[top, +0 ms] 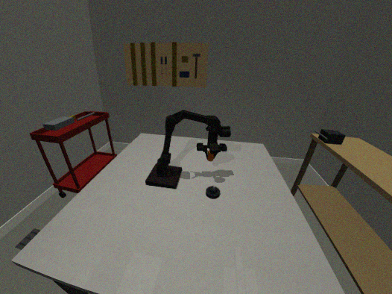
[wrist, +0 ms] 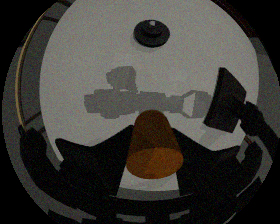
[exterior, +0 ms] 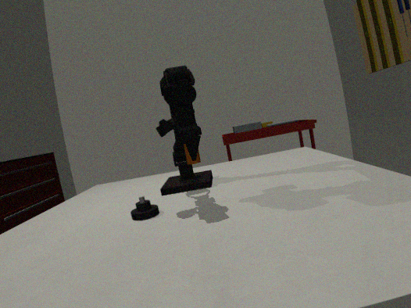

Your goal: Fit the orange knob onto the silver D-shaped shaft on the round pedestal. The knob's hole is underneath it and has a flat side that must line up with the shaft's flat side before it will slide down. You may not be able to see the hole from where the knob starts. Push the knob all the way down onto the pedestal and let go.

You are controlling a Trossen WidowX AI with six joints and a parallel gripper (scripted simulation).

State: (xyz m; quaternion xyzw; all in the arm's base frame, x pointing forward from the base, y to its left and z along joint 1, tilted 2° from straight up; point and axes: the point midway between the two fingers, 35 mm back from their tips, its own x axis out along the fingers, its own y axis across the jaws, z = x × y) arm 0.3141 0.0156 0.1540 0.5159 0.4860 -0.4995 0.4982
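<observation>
Now: the orange knob 30 mm above my gripper tip. Round my gripper tip: black round pedestal 180 mm to the right, 110 mm below.
</observation>
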